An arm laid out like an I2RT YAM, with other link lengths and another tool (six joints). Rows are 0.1 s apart.
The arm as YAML. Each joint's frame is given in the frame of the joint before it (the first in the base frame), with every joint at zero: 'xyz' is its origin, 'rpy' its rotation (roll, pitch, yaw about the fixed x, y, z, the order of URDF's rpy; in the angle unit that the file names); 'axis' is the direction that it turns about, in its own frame. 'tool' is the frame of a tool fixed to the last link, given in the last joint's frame.
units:
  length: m
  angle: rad
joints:
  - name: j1
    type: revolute
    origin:
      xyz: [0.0, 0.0, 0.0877]
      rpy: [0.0, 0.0, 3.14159]
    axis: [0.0, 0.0, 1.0]
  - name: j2
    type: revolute
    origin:
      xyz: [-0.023, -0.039, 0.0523]
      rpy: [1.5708, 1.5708, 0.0]
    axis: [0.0, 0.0, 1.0]
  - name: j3
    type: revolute
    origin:
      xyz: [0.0, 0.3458, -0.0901]
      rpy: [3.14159, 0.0, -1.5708]
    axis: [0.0, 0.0, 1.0]
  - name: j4
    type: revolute
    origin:
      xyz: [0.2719, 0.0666, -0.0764]
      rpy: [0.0, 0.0, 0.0]
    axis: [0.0, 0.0, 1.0]
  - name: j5
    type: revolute
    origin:
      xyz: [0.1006, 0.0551, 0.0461]
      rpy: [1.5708, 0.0, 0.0]
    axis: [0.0, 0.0, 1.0]
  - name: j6
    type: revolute
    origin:
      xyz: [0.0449, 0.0, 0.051]
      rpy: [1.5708, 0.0, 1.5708]
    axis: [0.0, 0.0, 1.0]
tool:
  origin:
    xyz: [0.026, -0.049, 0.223]
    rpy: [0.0, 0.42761, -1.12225]
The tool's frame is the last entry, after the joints.
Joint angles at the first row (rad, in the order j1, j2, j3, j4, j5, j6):
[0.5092 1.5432 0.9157 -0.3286 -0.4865 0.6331]
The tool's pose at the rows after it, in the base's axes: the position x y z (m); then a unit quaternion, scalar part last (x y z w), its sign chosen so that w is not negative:
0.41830, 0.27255, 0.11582, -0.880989, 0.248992, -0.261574, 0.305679
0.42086, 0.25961, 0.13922, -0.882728, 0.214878, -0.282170, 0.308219
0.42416, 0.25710, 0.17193, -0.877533, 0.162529, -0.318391, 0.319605
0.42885, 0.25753, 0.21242, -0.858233, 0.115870, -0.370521, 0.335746
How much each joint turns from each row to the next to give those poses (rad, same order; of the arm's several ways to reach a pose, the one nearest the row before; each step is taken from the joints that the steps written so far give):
[-0.0402 -0.0382 0.0305 -0.0872 0.0317 -0.0860]
[-0.0367 -0.0360 0.0439 -0.0875 -0.0090 -0.1095]
[-0.0149 -0.0443 0.0384 -0.0513 0.0009 -0.1219]
[-0.0017 -0.0656 0.0080 0.0116 0.0153 -0.0899]

